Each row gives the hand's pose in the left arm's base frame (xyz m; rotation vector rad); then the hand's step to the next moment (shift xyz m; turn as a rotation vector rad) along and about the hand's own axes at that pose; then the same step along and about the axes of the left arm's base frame.
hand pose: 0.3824 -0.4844 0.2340 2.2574 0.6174 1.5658
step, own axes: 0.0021 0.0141 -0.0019 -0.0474 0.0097 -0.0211
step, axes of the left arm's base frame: 0.0012 -0.0109 0.0093 -0.0326 -0.0325 -0.0257
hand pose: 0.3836 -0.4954 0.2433 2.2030 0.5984 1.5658
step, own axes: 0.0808 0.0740 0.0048 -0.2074 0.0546 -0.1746
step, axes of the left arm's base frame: 0.0375 -0.0190 0.1013 -0.2192 -0.1481 -0.0805
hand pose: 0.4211 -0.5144 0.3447 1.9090 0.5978 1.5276
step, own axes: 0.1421 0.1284 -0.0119 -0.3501 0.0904 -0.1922
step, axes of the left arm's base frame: 0.0175 0.0079 0.1909 -0.2703 -0.2675 -0.1519
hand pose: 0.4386 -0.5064 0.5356 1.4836 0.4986 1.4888
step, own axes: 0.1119 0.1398 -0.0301 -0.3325 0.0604 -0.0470
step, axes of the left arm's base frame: -0.0536 0.0353 0.1698 -0.1225 -0.2859 -0.1402
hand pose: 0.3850 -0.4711 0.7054 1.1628 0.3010 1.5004
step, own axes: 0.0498 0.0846 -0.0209 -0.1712 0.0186 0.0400
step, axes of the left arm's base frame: -0.0602 0.0250 0.0763 -0.0053 -0.1692 -0.0509
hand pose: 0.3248 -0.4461 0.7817 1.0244 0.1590 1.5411
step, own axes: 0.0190 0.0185 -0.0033 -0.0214 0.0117 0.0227
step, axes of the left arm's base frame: -0.0138 0.0127 0.0191 0.0043 -0.0315 0.0101
